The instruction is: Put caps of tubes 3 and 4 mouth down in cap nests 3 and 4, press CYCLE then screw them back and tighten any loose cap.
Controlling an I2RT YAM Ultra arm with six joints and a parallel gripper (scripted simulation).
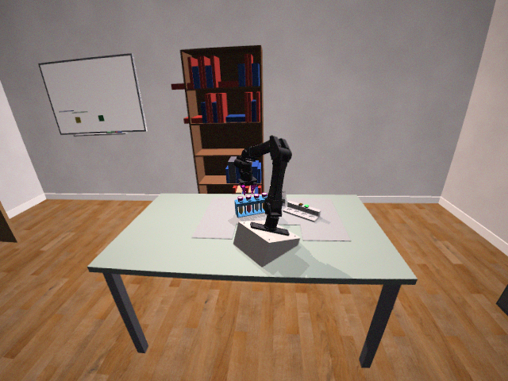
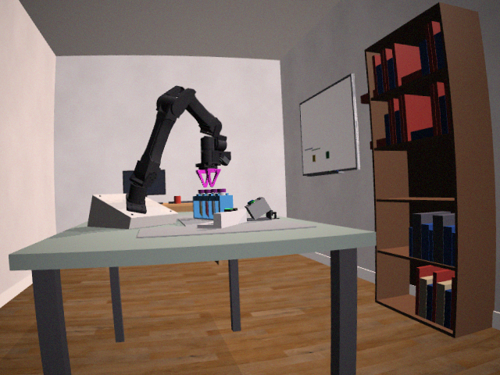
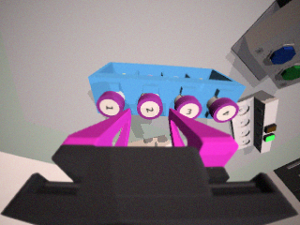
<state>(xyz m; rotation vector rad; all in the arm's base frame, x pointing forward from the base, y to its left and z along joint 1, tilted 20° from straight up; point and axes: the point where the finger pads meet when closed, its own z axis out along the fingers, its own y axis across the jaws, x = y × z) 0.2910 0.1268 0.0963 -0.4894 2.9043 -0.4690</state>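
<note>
Now: the purple cap 10 cm to the right of my hand, 2 cm below it and 2 cm ahead of it. The rest, counted from my hand: grey key desk: 20 cm to the right, 13 cm ahead, 9 cm below; then blue cycle key: 17 cm to the right, 11 cm ahead, 7 cm below; then green ready key: 21 cm to the right, 10 cm ahead, 7 cm below.
</note>
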